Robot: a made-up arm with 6 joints.
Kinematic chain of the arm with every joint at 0, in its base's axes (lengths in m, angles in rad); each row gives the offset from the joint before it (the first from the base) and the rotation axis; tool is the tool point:
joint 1: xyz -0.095 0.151 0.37 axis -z
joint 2: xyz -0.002 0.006 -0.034 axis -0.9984 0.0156 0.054
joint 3: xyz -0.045 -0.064 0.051 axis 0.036 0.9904 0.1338
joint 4: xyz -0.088 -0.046 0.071 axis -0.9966 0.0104 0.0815
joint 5: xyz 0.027 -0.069 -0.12 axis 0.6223 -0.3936 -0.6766
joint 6: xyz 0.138 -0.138 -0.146 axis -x
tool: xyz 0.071 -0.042 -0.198
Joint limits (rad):
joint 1: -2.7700..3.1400
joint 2: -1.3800..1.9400
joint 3: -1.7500..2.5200
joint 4: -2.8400..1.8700
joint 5: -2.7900..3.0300
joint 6: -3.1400..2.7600
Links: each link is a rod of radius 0.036 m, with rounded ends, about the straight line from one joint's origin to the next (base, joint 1, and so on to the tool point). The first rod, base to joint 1, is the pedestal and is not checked.
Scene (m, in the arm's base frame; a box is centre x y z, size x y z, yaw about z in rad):
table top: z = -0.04
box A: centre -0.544 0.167 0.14 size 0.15 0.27 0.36 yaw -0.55
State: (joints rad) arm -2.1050 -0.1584 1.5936 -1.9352 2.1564 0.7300
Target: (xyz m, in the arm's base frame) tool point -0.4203 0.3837 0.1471
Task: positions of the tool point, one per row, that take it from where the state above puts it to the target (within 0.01 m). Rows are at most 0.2 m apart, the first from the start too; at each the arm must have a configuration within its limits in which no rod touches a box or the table.
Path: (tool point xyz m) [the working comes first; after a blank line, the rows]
Joints at the target: -1.5065 0.1690 1.4838 -2.3749 2.4002 0.5488
Straight joint move there: touches box A.

1: -0.5185 0.0774 0.4343
2: -0.4799 0.2239 0.5424
3: -0.3712 0.3225 0.6422
4: -0.2276 0.3458 0.7216
5: -0.3032 0.4052 0.6507
6: -0.3762 0.4473 0.5373
7: -0.4275 0.4564 0.3867
8: -0.4372 0.4236 0.2172
9: -0.4203 0.3837 0.1471

